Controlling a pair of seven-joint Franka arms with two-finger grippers.
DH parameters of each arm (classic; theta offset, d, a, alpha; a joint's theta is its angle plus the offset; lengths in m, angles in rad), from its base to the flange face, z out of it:
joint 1: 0 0.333 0 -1.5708
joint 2: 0 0 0 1.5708
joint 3: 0 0.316 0.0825 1.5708
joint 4: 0 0 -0.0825 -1.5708
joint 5: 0 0.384 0 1.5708
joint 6: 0 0 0.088 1.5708
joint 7: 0 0.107 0 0
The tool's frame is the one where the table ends.
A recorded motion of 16 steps. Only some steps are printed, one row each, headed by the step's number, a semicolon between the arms.
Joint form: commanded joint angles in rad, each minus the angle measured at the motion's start. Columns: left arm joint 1, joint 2, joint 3, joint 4, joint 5, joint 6, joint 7; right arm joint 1, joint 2, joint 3, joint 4, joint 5, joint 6, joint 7.
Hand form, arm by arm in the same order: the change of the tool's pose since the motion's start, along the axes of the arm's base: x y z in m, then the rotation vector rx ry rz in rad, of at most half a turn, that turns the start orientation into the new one. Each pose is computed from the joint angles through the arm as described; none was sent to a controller.
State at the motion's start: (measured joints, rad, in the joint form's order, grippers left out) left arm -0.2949 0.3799 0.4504 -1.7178 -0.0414 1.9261 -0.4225; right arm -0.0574 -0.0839 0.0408 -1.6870 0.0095 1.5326 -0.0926
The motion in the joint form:
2: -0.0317 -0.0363 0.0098 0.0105 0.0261 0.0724 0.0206; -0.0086 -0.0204 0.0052 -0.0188 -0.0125 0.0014 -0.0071
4: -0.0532 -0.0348 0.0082 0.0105 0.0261 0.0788 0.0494; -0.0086 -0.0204 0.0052 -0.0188 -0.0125 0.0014 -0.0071
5: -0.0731 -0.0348 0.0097 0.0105 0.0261 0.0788 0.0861; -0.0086 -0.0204 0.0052 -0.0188 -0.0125 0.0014 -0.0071
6: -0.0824 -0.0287 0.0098 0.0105 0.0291 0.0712 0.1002; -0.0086 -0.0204 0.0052 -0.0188 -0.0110 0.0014 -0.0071
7: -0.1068 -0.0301 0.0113 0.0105 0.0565 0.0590 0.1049; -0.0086 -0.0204 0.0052 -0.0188 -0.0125 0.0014 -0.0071
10: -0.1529 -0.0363 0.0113 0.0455 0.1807 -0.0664 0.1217; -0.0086 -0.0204 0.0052 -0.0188 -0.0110 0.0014 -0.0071
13: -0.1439 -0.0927 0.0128 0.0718 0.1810 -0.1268 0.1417; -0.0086 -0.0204 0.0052 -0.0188 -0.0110 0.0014 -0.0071
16: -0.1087 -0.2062 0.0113 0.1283 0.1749 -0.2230 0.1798; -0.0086 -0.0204 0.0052 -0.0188 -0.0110 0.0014 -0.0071
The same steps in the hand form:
2: 0.0097 -0.0123 0.0328 0.0239 -0.1101 -0.0656; -0.0064 -0.0027 0.0019 -0.0134 -0.0027 0.0040
4: 0.0117 -0.0271 0.0324 0.0208 -0.1116 -0.1180; -0.0064 -0.0027 0.0019 -0.0134 -0.0027 0.0040
5: 0.0124 -0.0390 0.0325 0.0170 -0.1074 -0.1728; -0.0064 -0.0027 0.0019 -0.0134 -0.0027 0.0040
6: 0.0122 -0.0449 0.0283 0.0184 -0.0918 -0.1965; -0.0064 -0.0025 0.0019 -0.0119 -0.0027 0.0039
7: 0.0111 -0.0579 0.0285 0.0389 -0.0757 -0.2352; -0.0064 -0.0027 0.0019 -0.0134 -0.0027 0.0040
10: 0.0037 -0.0785 0.0404 0.1353 0.0306 -0.3321; -0.0064 -0.0025 0.0019 -0.0119 -0.0027 0.0039
13: -0.0038 -0.0696 0.0805 0.1151 0.0136 -0.3278; -0.0064 -0.0025 0.0019 -0.0119 -0.0027 0.0039
16: -0.0247 -0.0424 0.1627 0.0714 -0.0512 -0.3097; -0.0064 -0.0025 0.0019 -0.0119 -0.0027 0.0039

